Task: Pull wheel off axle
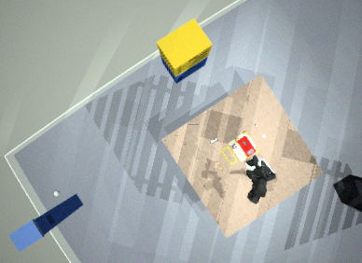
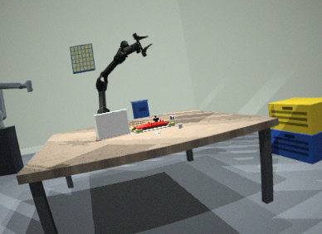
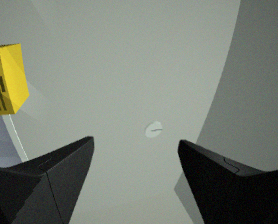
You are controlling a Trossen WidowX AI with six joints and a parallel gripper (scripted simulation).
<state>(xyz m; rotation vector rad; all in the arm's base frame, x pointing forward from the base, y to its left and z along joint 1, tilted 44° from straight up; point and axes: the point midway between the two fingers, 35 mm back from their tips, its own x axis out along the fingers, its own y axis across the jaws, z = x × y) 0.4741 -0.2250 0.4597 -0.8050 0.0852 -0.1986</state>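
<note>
Right now the wheel is 7 cm behind my gripper tip, 8 cm to the right of it and 57 cm below it.
</note>
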